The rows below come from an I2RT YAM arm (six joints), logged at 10 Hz.
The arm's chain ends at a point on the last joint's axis. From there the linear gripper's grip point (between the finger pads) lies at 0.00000 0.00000 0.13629 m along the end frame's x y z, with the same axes.
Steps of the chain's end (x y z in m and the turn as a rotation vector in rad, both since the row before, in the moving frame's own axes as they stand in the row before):
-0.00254 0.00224 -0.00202 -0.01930 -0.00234 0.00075
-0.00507 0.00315 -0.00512 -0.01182 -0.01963 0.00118
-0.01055 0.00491 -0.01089 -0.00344 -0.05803 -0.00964
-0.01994 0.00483 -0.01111 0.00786 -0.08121 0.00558
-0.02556 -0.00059 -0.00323 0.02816 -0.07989 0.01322
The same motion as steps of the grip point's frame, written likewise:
-0.00286 0.00487 -0.00205 -0.01930 -0.00234 0.00075
-0.00775 0.00476 -0.00516 -0.01182 -0.01963 0.00118
-0.01845 0.00542 -0.01112 -0.00344 -0.05803 -0.00964
-0.03099 0.00373 -0.01156 0.00786 -0.08121 0.00558
-0.03641 -0.00450 -0.00372 0.02816 -0.07989 0.01322

